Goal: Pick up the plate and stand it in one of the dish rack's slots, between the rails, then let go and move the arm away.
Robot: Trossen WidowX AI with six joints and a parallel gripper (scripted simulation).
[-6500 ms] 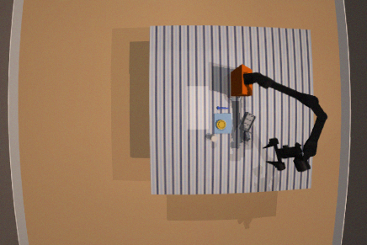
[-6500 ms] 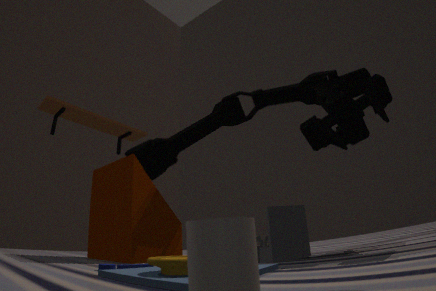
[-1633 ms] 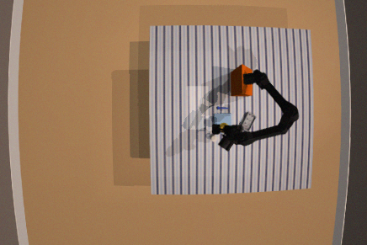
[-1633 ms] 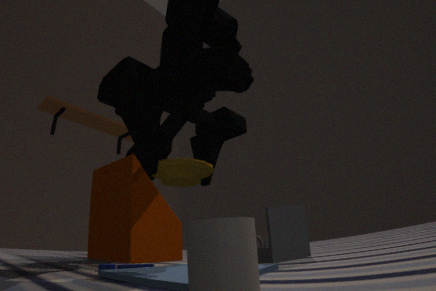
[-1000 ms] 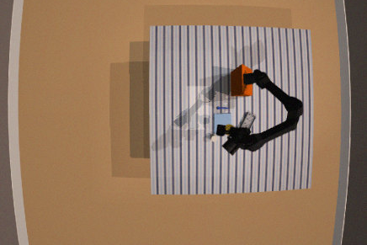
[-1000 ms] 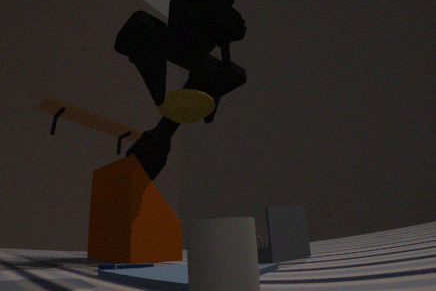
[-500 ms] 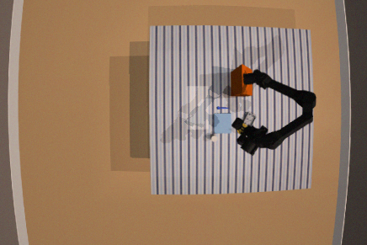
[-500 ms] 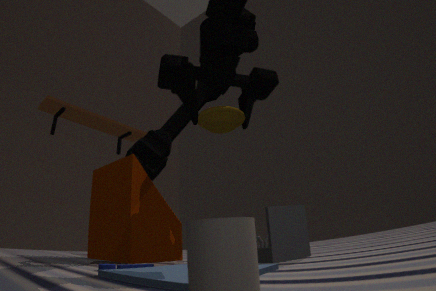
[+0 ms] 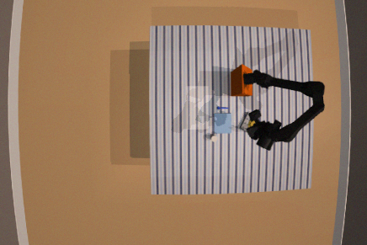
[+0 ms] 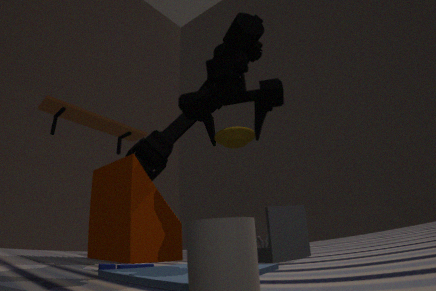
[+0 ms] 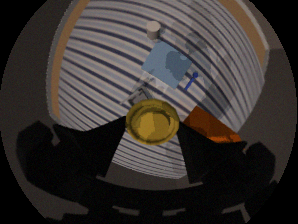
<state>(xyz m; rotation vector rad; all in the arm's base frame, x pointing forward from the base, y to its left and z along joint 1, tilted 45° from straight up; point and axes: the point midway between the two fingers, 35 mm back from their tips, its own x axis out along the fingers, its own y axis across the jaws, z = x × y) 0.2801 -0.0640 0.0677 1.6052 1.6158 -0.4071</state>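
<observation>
Now: gripper tip 17 cm above the grey dish rack, 6 cm to the right of it and 1 cm short of it. The rest, counted from my gripper tip: light blue mat 19 cm below, 14 cm to the right; yellow plate 1 cm above; blue spoon 19 cm below, 13 cm to the right, 12 cm behind.
</observation>
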